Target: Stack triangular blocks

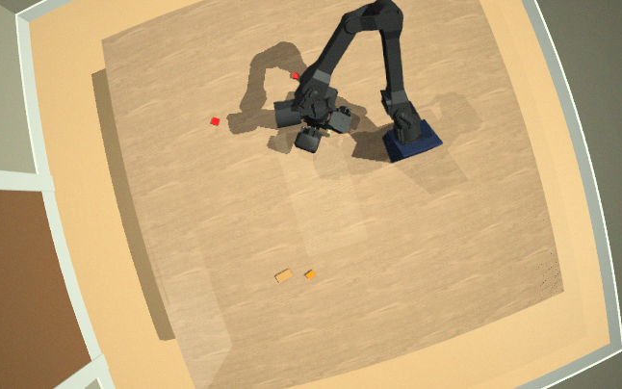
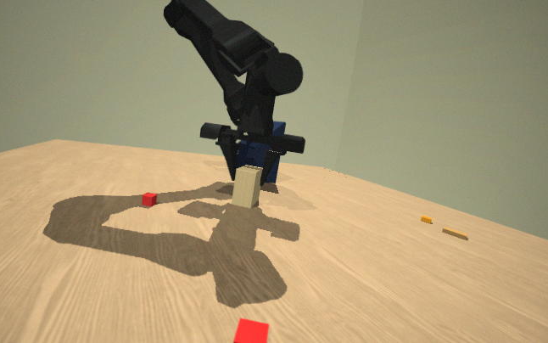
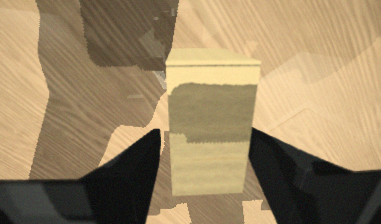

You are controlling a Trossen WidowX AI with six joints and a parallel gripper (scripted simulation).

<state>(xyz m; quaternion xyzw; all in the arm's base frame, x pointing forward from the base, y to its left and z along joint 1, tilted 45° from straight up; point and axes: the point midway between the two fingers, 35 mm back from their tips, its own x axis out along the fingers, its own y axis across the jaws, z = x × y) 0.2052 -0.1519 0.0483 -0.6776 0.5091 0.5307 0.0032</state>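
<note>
My gripper tip is 10 mm below the triangular block. Round my gripper tip: flat tan bar 370 mm to the left, 270 mm ahead, 40 mm below; small orange cube 400 mm to the left, 190 mm ahead, 30 mm below.
</note>
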